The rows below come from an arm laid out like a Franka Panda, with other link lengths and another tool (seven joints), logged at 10 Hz.
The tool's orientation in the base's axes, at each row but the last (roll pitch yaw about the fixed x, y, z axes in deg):
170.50 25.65 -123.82
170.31 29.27 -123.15
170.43 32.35 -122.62
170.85 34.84 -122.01
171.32 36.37 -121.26
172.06 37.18 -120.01
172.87 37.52 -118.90
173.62 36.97 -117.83
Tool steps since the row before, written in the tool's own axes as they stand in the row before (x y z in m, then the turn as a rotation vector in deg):
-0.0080 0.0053 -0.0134 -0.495 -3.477 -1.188
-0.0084 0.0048 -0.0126 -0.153 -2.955 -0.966
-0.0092 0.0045 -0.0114 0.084 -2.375 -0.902
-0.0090 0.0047 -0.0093 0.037 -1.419 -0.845
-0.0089 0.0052 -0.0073 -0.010 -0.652 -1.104
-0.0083 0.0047 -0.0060 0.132 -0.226 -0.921
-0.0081 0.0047 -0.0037 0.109 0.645 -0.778
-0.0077 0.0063 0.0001 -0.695 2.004 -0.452
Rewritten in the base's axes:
-0.0019 0.0026 0.0162 3.116 -1.862 0.753
-0.0017 0.0021 0.0156 2.526 -1.756 0.472
-0.0014 0.0025 0.0151 1.918 -1.626 0.373
-0.0018 0.0031 0.0133 1.101 -1.134 0.478
-0.0022 0.0042 0.0117 0.392 -0.917 0.805
-0.0020 0.0042 0.0103 -0.015 -0.728 0.622
-0.0018 0.0054 0.0083 -0.768 -0.267 0.609
-0.0028 0.0080 0.0051 -1.646 1.040 0.955

